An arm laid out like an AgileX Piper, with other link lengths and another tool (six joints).
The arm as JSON. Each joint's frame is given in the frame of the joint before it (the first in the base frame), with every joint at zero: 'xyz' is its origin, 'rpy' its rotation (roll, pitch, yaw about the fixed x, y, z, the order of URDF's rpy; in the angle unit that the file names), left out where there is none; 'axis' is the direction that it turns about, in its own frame. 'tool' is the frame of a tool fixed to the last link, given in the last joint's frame.
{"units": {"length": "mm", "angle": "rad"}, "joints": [
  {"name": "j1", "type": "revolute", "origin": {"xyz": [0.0, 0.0, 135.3], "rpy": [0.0, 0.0, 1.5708]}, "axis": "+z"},
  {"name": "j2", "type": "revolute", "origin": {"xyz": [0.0, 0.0, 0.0], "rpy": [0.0, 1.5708, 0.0]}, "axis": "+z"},
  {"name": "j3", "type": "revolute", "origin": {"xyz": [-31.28, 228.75, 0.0], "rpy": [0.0, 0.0, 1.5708]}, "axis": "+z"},
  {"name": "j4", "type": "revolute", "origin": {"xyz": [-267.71, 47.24, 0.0], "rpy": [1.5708, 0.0, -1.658]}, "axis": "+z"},
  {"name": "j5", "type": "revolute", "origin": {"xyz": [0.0, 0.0, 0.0], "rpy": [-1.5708, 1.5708, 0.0]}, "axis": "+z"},
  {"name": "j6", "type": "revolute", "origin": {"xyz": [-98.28, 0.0, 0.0], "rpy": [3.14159, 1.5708, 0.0]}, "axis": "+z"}
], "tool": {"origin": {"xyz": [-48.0, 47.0, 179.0], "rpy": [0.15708, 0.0, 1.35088]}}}
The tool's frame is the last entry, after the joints.
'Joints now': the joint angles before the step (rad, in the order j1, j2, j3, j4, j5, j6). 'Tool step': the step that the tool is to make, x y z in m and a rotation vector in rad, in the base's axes. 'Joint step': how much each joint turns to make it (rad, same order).
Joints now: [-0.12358 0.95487 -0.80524 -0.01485 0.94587 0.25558]
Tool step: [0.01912 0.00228 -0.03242 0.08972 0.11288 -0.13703]
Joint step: [-0.00002 0.20878 -0.05733 0.00002 -0.02625 0.15646]
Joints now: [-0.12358 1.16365 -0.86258 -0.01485 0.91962 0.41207]
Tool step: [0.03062 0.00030 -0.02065 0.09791 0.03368 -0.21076]
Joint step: [-0.00002 0.15274 -0.04496 0.00002 -0.05942 0.23102]
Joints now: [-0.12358 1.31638 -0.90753 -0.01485 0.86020 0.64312]
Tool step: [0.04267 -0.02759 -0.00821 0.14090 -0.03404 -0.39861]
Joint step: [-0.05738 0.10197 -0.02415 0.00215 -0.08645 0.36994]
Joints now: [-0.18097 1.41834 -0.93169 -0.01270 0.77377 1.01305]
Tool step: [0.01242 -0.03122 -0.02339 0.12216 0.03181 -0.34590]
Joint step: [-0.05188 0.08931 -0.00083 -0.00106 -0.02897 0.31600]
